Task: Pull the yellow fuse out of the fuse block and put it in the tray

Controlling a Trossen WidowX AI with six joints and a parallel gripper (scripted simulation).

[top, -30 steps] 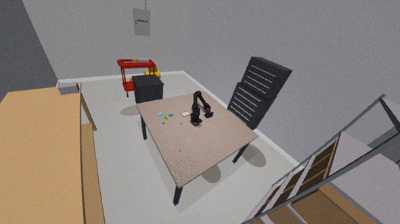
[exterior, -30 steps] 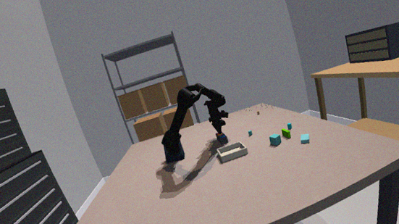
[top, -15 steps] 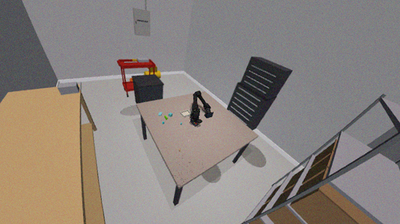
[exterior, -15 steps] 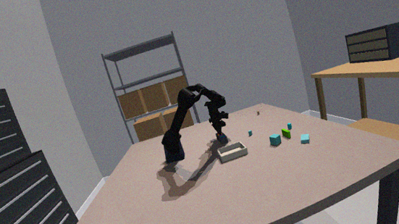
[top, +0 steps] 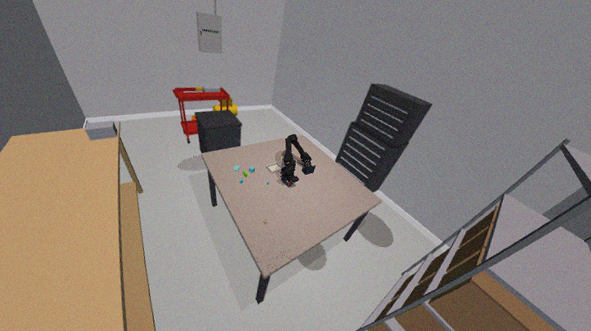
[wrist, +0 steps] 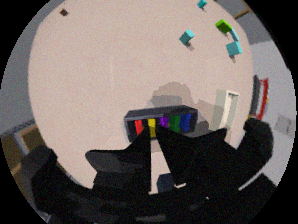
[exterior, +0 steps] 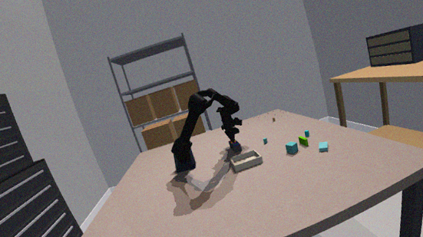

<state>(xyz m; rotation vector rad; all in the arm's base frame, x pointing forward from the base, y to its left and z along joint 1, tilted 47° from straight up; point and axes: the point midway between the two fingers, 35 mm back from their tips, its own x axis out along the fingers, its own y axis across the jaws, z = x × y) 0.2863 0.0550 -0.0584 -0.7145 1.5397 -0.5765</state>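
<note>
Now: the tray 240 mm to the right of my gripper tip, 30 mm below it and 10 mm ahead of it. From my gripper tip the other things lie so: yellow fuse: 10 mm below.
</note>
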